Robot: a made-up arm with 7 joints.
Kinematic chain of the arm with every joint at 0, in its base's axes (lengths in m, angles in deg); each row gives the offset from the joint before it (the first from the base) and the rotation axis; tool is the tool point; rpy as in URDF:
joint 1: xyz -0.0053 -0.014 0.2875 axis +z
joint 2: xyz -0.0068 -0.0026 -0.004 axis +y
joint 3: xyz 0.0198 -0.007 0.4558 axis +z
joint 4: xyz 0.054 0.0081 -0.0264 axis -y
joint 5: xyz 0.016 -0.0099 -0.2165 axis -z
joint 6: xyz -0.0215 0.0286 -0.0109 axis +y
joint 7: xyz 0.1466 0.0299 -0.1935 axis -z
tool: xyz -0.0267 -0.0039 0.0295 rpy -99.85 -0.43 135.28
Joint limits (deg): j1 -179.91..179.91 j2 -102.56..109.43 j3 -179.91..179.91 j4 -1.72..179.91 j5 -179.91..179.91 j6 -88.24..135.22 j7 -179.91..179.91
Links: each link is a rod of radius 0.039 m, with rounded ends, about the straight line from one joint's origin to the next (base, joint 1, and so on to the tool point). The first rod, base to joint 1, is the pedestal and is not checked.
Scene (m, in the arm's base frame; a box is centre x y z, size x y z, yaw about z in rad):
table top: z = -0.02
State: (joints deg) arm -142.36 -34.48 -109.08 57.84 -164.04 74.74 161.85
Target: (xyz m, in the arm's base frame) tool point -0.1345 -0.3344 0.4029
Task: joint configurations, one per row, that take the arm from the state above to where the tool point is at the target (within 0.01 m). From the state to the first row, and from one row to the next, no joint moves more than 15 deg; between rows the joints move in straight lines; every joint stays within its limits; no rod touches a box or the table.
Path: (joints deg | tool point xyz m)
1: -129.41 -30.97 -96.44 54.27 -163.21 69.85 162.86 | -0.2082 0.4833 0.4341
2: -116.45 -27.46 -83.80 50.71 -162.38 64.95 163.86 | -0.3749 0.3138 0.4582
3: -103.50 -23.96 -71.17 47.14 -161.54 60.06 164.87 | -0.4428 0.0994 0.4668
4: -90.55 -20.45 -58.53 43.58 -160.71 55.16 165.88 | -0.4080 -0.1077 0.4590
5: -77.60 -16.94 -45.89 40.01 -159.88 50.27 166.88 | -0.2920 -0.2615 0.4364
6: -64.64 -13.43 -33.25 36.44 -159.05 45.38 167.89 | -0.1345 -0.3344 0.4029

